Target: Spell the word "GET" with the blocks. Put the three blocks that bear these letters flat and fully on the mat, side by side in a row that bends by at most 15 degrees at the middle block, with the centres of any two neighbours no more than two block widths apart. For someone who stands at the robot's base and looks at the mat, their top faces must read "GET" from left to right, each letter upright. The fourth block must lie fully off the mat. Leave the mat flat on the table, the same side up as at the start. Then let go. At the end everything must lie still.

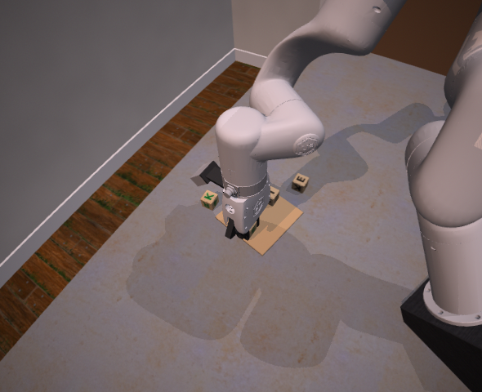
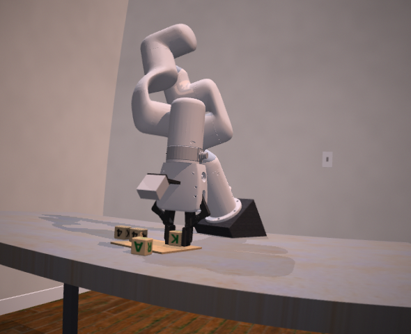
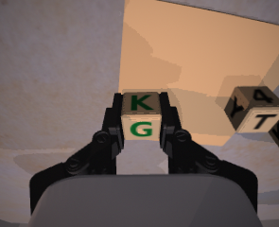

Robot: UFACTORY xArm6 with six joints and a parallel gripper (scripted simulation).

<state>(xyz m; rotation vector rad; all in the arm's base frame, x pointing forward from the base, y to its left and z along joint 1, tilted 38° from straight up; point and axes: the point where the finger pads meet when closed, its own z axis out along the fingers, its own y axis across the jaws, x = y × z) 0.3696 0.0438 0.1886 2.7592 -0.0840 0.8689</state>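
My hand is 10 mm above the G block. Round my hand: tan mat 10 mm behind, 50 mm to the right, 30 mm below; E block 60 mm behind, 160 mm to the right, 20 mm below; T block 10 mm behind, 100 mm to the right, 10 mm below.
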